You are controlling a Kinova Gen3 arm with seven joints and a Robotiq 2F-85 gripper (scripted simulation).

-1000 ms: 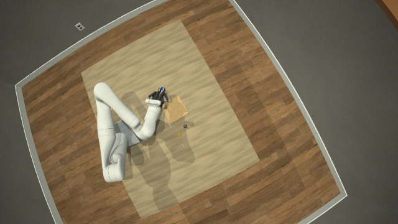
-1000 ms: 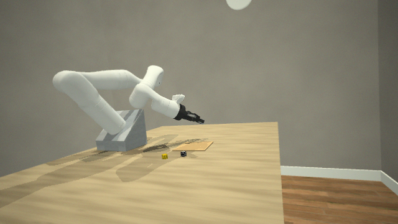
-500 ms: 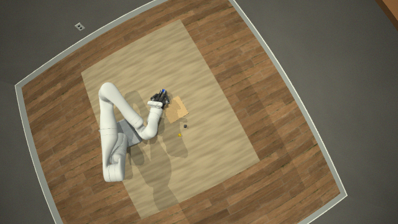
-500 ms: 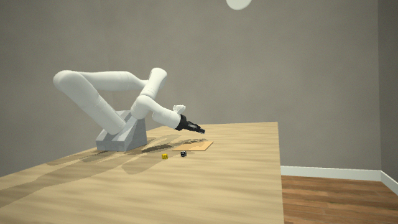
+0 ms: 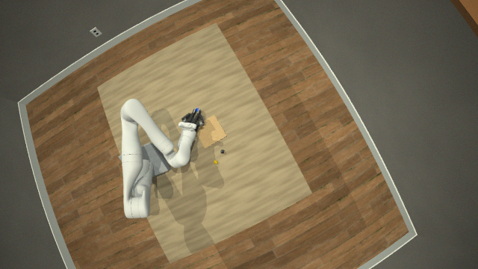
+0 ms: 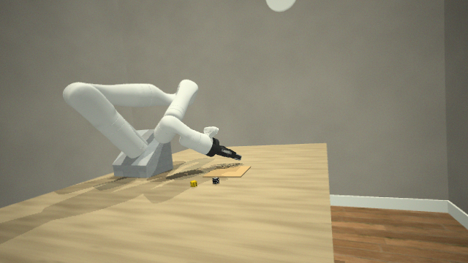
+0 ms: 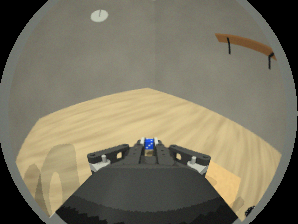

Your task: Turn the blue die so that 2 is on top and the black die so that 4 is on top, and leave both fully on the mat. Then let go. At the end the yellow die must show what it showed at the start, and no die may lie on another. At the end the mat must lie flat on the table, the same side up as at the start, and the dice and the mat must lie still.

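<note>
My gripper is now 10 mm short of the blue die, 10 mm to the right of it and 10 mm above it. From my hand the other things lie so: black die (50 mm ahead, 260 mm to the right, 20 mm below); tan mat (20 mm ahead, 130 mm to the right, 30 mm below); yellow die (10 mm behind, 300 mm to the right, 20 mm below).
</note>
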